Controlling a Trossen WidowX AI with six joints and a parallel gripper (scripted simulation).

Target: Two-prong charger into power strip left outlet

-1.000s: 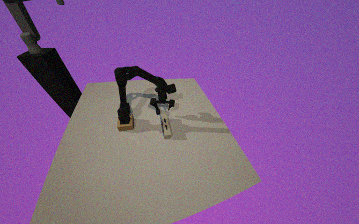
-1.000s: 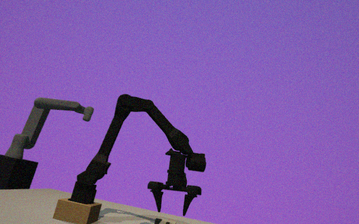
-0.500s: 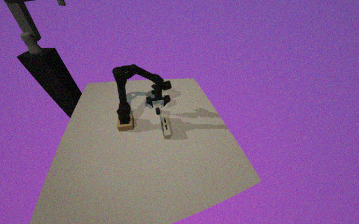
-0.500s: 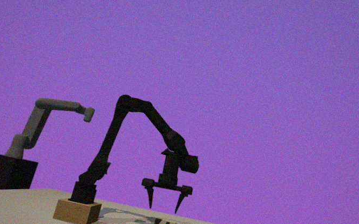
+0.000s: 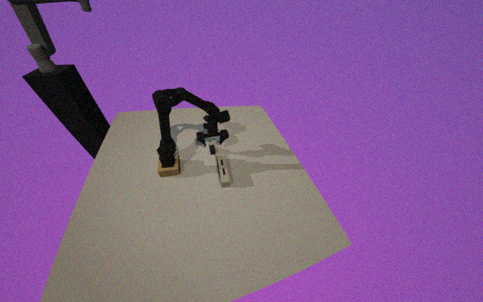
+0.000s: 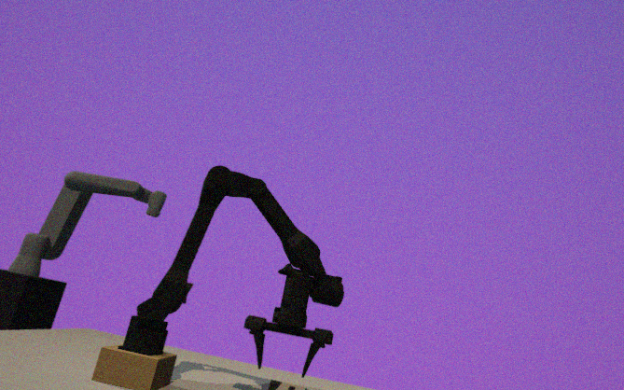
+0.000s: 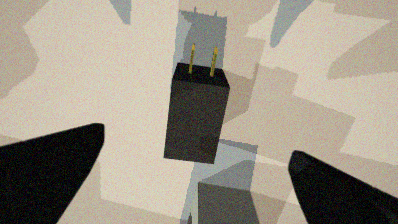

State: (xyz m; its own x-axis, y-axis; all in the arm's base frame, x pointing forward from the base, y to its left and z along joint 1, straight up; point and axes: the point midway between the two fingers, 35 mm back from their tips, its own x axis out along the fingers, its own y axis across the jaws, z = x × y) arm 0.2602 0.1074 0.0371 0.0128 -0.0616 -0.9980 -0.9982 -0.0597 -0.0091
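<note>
The black two-prong charger is 4 cm below my gripper tip and 2 cm to the left of it.
</note>
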